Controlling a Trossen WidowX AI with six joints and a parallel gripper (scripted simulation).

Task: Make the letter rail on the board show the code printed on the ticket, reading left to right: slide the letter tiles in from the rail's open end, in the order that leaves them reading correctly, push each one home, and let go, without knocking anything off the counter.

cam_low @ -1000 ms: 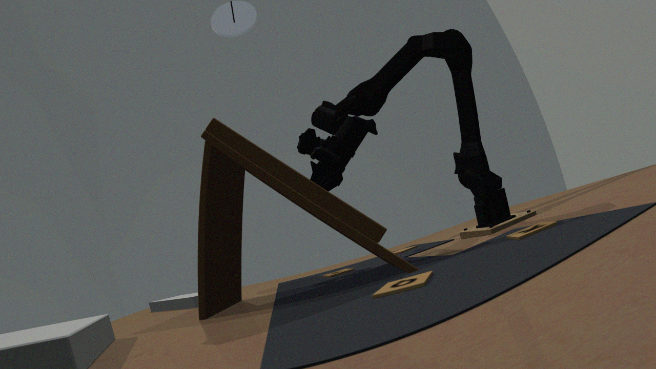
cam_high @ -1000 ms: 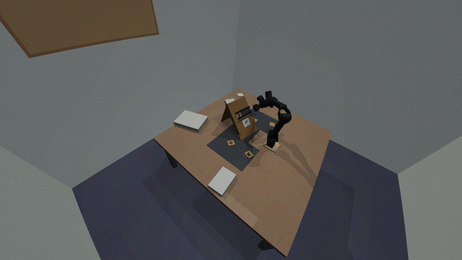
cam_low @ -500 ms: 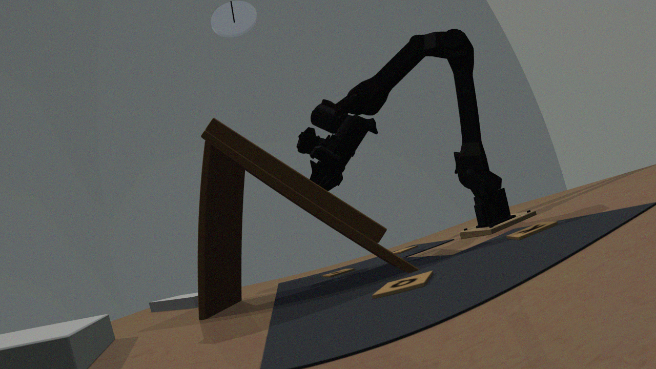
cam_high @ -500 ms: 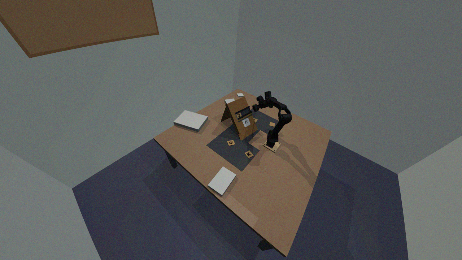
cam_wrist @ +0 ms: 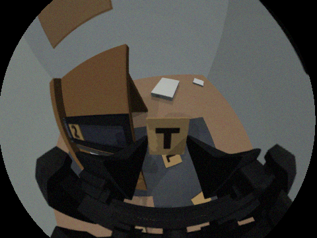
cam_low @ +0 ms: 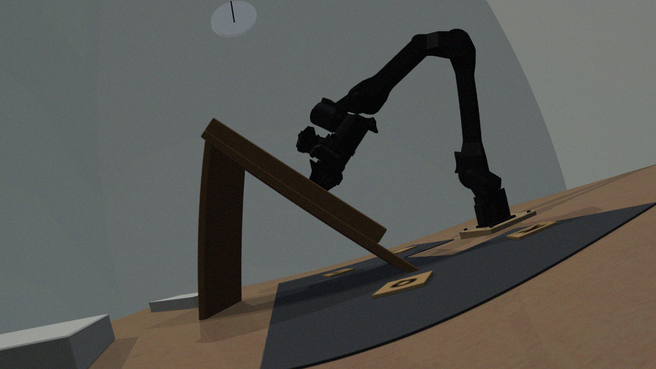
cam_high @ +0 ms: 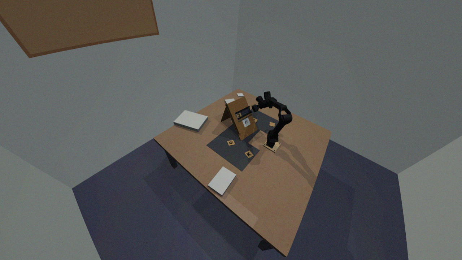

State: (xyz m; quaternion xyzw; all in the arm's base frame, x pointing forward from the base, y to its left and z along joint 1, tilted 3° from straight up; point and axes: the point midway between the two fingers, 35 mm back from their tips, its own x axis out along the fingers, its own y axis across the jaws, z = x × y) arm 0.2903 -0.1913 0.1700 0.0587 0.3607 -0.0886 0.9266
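The tile marked 2 lies 21 cm to the left of my gripper tip and 4 cm ahead of it. The rest, counted from my gripper tip: tile marked T right at my gripper tip; white ticket 16 cm to the left, 7 cm below, 2 cm behind; dark mat 18 cm to the left, 17 cm below, 11 cm behind.
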